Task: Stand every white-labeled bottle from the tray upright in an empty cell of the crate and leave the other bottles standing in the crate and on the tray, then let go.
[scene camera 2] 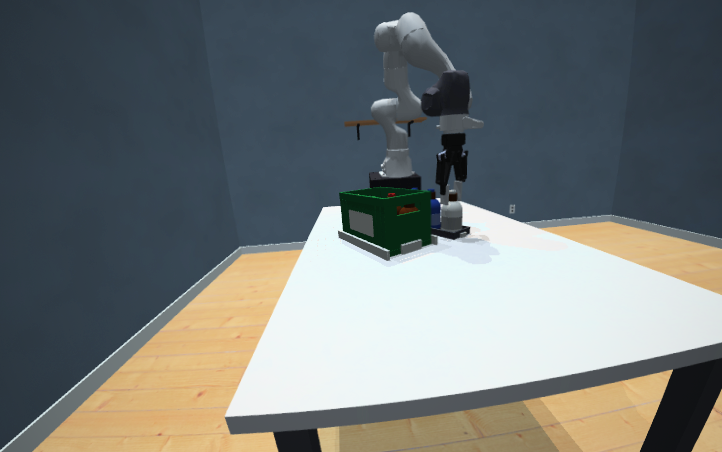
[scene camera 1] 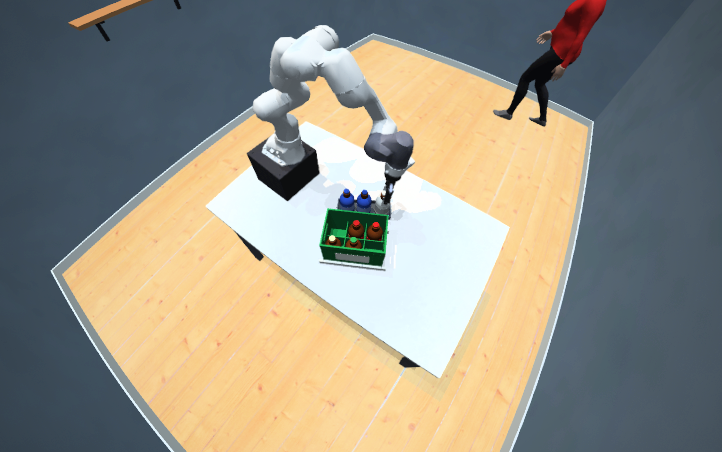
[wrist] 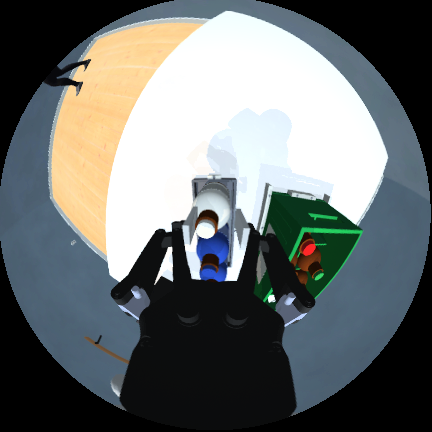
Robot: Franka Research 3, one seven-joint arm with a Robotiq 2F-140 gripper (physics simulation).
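Observation:
The white-labeled bottle [scene camera 1: 381, 205] [scene camera 2: 452, 217] [wrist: 214, 200] stands upright at one end of the tray [scene camera 2: 462, 232] [wrist: 195, 189], beside two blue bottles [scene camera 1: 346, 200] [scene camera 1: 364, 200]. My gripper [scene camera 2: 451, 195] [wrist: 216, 215] is open, its fingertips low on either side of the white bottle's neck with gaps. The green crate [scene camera 1: 326, 251] [scene camera 2: 394, 229] [wrist: 286, 220] has two red-capped bottles [scene camera 1: 356, 230] [scene camera 1: 375, 231] in its back middle and back right cells in scene camera 1, a cream-capped bottle [scene camera 1: 332, 240] front left and a green-capped bottle [scene camera 1: 353, 244] front middle. The back left and front right cells look empty.
Low light-coloured rails [scene camera 1: 351, 265] [scene camera 2: 364, 246] edge the crate on the white table [scene camera 1: 426, 277] [scene camera 2: 479, 319]. The crate stands close beside the tray. The arm's black base block [scene camera 1: 286, 175] is at the table's back left. A person in red [scene camera 1: 578, 31] is on the floor beyond the table.

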